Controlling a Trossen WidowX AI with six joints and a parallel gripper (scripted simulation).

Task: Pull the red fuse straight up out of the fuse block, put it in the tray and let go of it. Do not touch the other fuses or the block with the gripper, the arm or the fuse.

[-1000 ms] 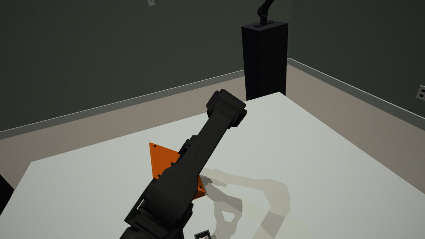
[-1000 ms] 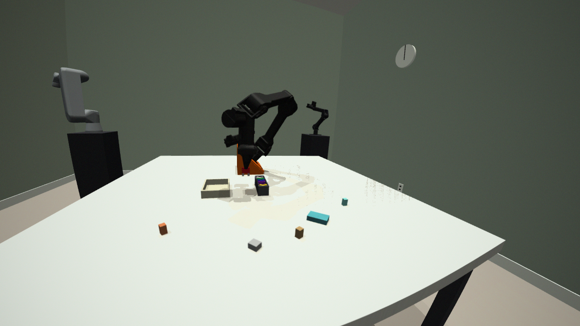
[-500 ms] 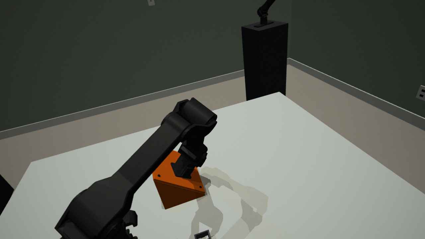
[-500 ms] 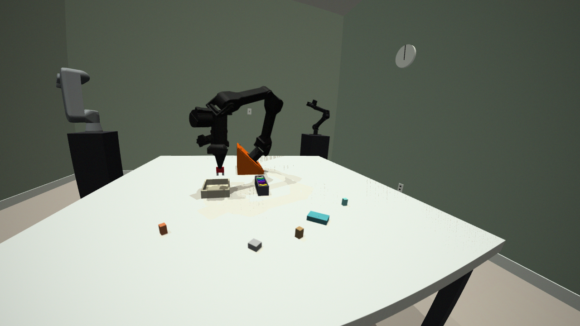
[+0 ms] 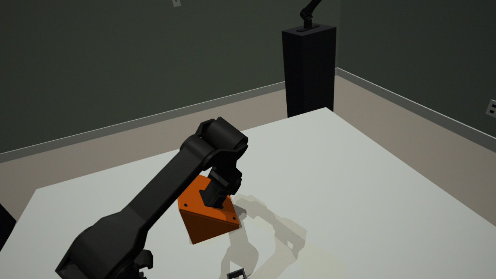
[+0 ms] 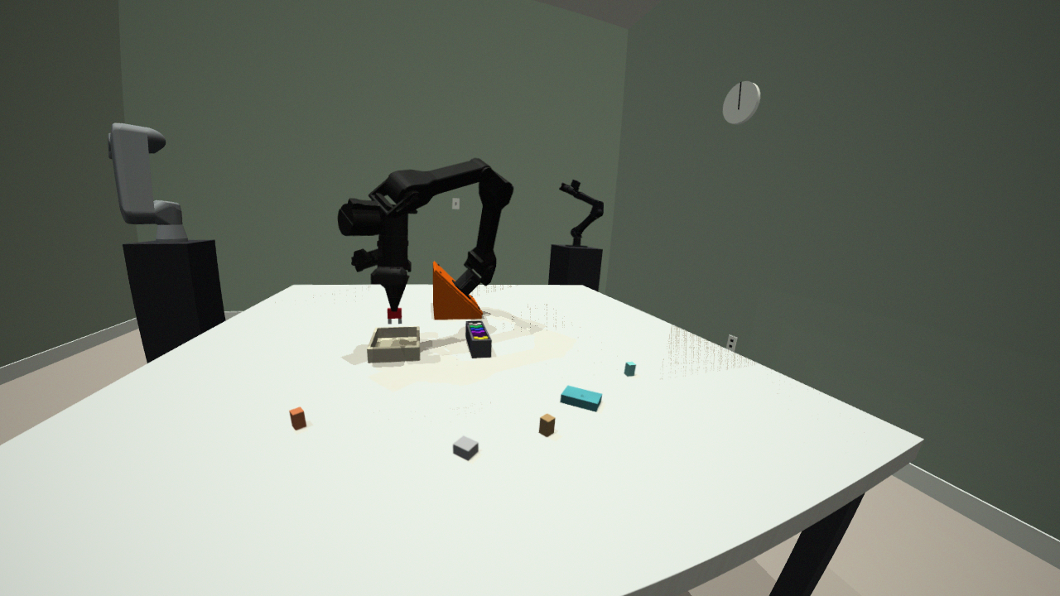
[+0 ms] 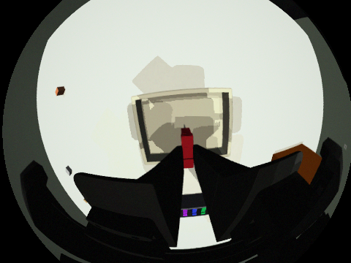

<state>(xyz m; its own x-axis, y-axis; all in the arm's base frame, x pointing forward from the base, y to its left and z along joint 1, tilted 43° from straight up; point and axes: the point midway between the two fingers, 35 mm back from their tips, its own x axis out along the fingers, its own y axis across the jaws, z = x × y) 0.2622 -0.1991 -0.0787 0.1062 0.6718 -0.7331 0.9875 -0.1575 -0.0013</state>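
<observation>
The red fuse is 1 cm below my gripper tip. Also, from my gripper tip: grey cube (36 cm ahead, 7 cm to the left, 8 cm below); orange cube (25 cm ahead, 14 cm to the right, 8 cm below); beige tray (9 cm below).
</observation>
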